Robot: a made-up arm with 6 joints.
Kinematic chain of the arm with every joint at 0, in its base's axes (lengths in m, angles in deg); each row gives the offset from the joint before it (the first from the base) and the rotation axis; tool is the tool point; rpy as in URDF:
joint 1: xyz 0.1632 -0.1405 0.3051 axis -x
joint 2: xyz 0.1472 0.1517 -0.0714 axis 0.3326 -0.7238 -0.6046
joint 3: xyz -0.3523 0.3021 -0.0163 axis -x
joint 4: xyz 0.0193 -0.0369 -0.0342 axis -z
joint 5: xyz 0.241 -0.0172 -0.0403 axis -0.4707 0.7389 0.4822
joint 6: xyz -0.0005 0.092 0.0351 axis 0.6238 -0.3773 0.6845
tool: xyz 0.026 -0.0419 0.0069 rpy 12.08 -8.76 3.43
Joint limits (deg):
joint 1: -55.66..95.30
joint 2: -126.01..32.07
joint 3: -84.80..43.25
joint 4: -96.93..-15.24
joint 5: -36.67..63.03
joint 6: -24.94..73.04
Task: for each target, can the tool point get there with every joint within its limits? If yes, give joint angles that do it. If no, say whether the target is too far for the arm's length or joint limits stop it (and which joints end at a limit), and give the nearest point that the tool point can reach.
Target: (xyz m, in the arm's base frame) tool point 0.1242 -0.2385 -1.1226
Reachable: no: too far | nearest point 0.1221 -0.1976 -0.5264 | short by 0.598 m
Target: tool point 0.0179 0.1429 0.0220
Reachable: yes | joints 48.29 -71.96 -52.02 -22.36 -14.31 26.64
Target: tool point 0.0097 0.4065 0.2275
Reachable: yes | joints 23.13 -22.65 -73.23 -64.56 21.70 19.42
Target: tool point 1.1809 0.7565 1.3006
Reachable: no: too far | nearest point 0.3389 0.3652 0.8071 | short by 1.052 m
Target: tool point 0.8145 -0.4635 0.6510
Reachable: no: joint limits stop it (at a limit: joint 1, joint 2, joint 3, joint 4, joint 5, joint 6) | nearest point 0.2581 -0.2644 0.8737 | short by 0.632 m
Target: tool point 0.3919 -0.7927 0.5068
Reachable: no: joint limits stop it (at a limit: joint 1, joint 2, joint 3, joint 4, joint 5, joint 6) | nearest point 0.1134 -0.5551 0.5602 | short by 0.370 m
